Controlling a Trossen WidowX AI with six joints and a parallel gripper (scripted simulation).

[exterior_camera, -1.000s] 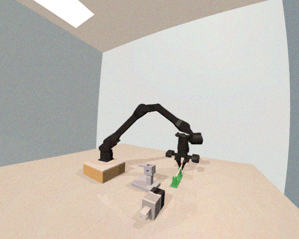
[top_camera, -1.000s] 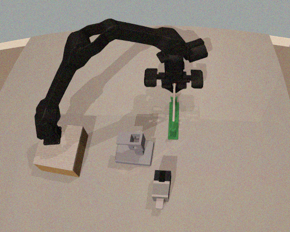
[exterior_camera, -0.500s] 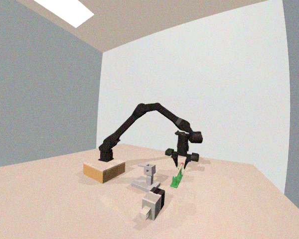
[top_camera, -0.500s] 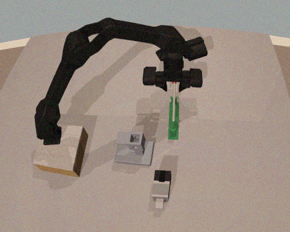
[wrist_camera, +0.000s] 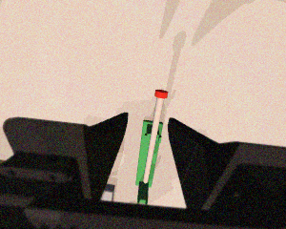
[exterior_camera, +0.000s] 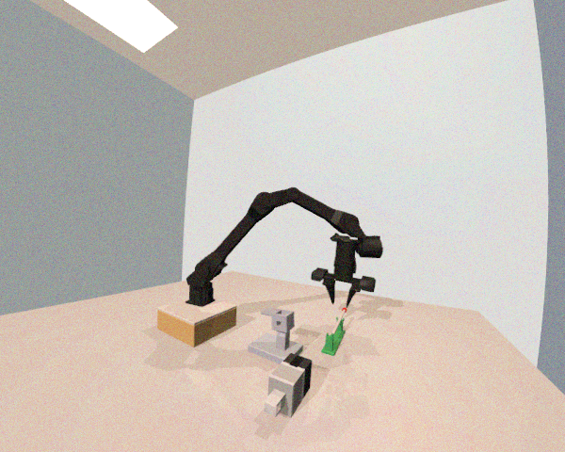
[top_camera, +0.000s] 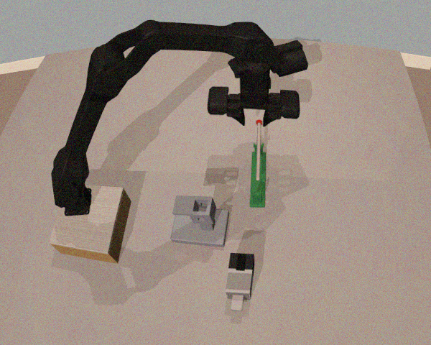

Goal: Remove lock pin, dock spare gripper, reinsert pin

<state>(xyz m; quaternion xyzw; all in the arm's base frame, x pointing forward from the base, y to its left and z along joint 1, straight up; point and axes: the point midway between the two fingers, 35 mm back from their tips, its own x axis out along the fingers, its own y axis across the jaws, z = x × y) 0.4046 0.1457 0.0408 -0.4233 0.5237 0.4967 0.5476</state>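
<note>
The green pin holder is 10 cm to the right of my gripper tip and 5 cm below it. Also, from my gripper tip: spare gripper: 35 cm to the right, 6 cm behind, 4 cm below; then grey mount: 20 cm to the right, 13 cm behind, 2 cm below.
</note>
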